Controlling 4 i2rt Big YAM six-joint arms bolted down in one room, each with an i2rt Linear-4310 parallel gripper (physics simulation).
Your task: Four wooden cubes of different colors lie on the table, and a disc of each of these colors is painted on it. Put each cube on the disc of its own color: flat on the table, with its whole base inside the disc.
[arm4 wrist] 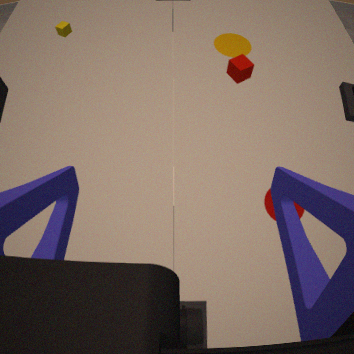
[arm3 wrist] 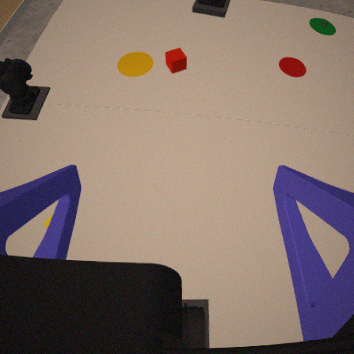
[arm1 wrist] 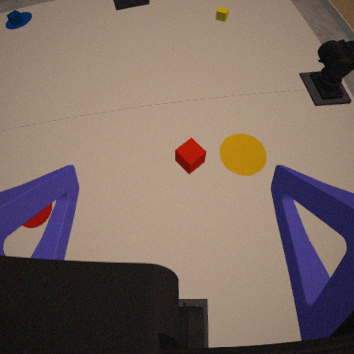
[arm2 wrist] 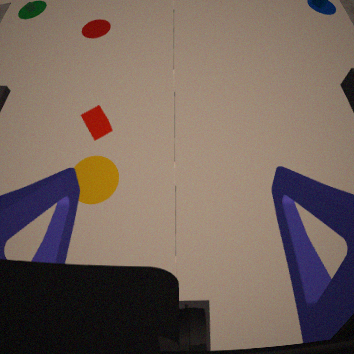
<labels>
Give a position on a yellow disc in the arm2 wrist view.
At 97, 176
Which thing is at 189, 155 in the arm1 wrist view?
A red cube.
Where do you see a yellow disc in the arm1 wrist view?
243, 154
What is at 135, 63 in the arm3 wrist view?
A yellow disc.
</labels>
